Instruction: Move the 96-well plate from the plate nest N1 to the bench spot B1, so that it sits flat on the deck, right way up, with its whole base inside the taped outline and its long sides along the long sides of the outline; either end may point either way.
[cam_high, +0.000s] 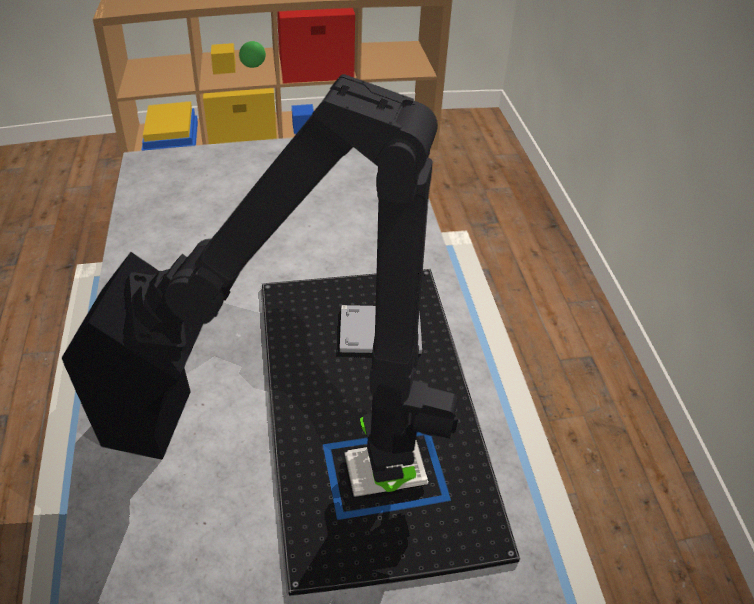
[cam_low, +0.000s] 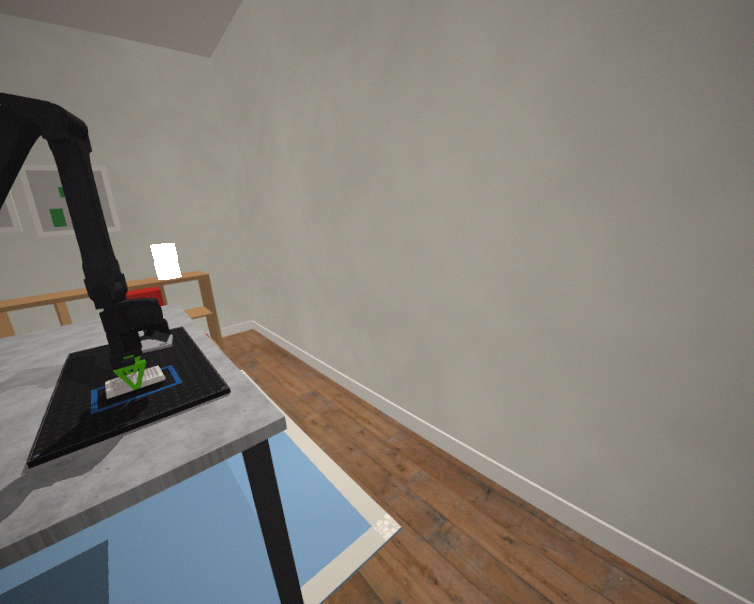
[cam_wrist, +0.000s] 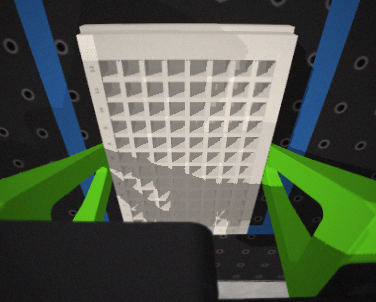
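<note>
My hand is right at the white 96-well plate. Also, from my hand: grey plate nest (30 cm to the left, 14 cm ahead, 1 cm below).
</note>
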